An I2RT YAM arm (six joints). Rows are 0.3 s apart.
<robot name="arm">
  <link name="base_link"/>
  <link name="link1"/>
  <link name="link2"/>
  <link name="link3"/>
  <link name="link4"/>
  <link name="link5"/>
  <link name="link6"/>
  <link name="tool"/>
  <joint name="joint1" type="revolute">
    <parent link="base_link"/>
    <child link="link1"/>
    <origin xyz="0 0 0.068" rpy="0 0 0"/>
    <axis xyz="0 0 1"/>
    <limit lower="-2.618" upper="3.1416"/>
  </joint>
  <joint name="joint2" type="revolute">
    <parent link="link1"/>
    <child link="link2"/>
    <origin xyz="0.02 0.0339 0.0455" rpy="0 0 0"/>
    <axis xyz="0 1 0"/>
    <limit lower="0" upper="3.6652"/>
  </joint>
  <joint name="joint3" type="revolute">
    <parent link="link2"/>
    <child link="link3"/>
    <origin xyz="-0.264 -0.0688 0" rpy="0 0 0"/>
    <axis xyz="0 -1 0"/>
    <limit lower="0" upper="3.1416"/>
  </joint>
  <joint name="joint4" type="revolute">
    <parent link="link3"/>
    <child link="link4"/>
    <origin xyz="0.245 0.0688 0.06" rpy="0 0 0"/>
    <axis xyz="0 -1 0"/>
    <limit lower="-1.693" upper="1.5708"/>
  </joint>
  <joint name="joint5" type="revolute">
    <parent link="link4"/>
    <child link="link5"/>
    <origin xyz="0.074 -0.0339 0.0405" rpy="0 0 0"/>
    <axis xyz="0 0 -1"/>
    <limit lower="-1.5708" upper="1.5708"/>
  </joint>
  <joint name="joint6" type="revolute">
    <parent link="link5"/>
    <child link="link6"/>
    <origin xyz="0.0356 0 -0.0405" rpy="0 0 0"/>
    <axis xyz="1 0 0"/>
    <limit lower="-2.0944" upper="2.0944"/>
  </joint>
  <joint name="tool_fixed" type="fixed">
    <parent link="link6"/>
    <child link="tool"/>
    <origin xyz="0 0 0" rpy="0 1.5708 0"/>
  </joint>
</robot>
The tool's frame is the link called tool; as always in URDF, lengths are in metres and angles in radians.
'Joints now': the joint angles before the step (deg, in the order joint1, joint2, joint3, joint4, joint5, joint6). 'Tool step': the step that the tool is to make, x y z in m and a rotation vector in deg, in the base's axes. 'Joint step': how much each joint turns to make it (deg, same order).
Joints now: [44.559, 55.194, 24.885, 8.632, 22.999, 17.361]
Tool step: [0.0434, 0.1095, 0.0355, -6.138, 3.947, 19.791]
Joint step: [7.383, 26.236, 26.488, -5.513, -10.853, -6.437]
